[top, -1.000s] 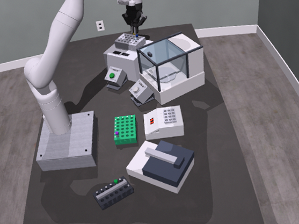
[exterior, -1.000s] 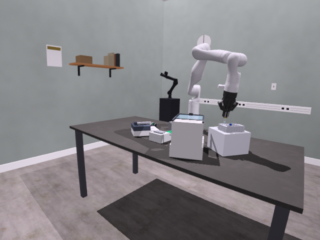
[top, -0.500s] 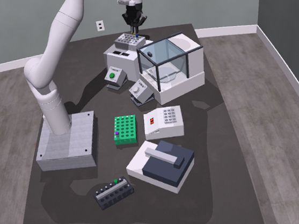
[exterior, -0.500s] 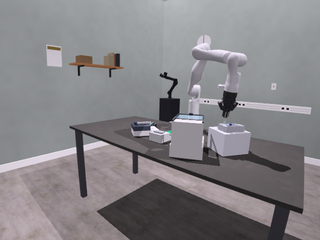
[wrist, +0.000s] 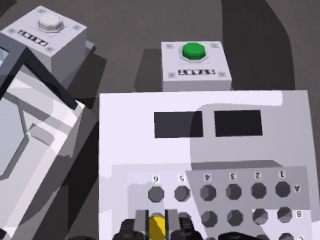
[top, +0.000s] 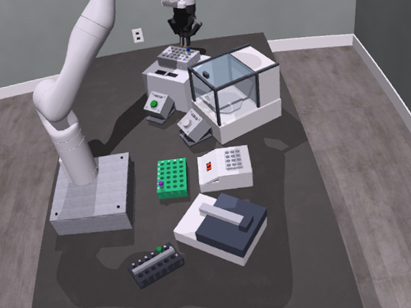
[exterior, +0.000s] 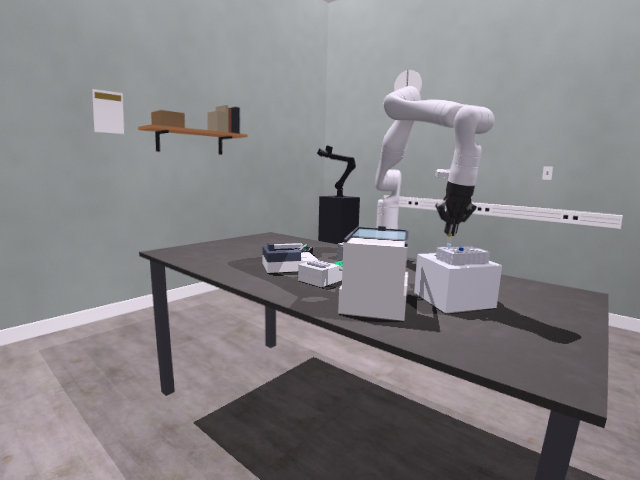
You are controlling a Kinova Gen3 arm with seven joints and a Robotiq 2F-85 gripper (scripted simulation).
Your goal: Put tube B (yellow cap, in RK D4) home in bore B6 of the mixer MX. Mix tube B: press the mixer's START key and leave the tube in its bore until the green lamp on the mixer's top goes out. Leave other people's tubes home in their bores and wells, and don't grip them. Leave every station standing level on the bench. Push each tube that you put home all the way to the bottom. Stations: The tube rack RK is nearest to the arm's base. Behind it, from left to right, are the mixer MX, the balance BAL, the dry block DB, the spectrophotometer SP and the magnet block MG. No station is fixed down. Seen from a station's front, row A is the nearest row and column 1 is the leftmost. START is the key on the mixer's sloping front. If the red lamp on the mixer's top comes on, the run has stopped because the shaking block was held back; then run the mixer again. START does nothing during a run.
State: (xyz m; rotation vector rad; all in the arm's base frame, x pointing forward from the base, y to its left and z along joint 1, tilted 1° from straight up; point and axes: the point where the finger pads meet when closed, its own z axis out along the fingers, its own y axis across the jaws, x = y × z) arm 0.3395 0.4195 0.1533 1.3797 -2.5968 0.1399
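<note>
My hand is 70 mm above the blue-capped tube and 40 mm to the right of it. Round my hand: dry block: 420 mm to the right, 200 mm below, 80 mm ahead; then tube B: 40 mm below; then grey bore block: 80 mm below, 30 mm to the left, 30 mm behind.
</note>
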